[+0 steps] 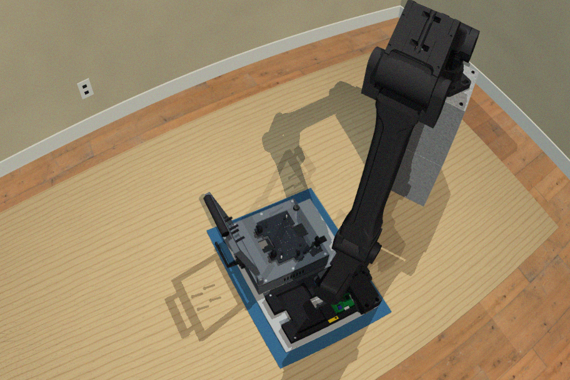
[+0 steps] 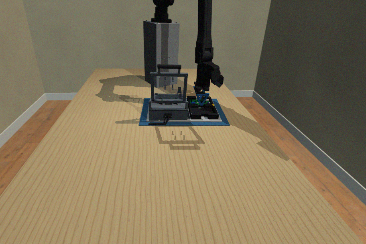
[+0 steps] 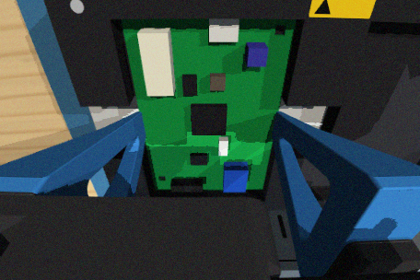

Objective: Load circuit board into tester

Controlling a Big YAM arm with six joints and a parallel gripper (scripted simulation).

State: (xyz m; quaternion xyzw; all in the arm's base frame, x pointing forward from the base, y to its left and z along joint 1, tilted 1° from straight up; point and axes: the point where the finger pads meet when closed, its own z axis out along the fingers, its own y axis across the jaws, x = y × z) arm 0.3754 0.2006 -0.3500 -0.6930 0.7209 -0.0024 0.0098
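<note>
The green circuit board is right at my hand. From my hand the other things lie so: grey tester: 140 mm to the right, 90 mm above, 80 mm ahead; black latch hook: 110 mm to the right, 60 mm above, 10 mm behind; lid: 180 mm to the right, 180 mm ahead, 160 mm above.
</note>
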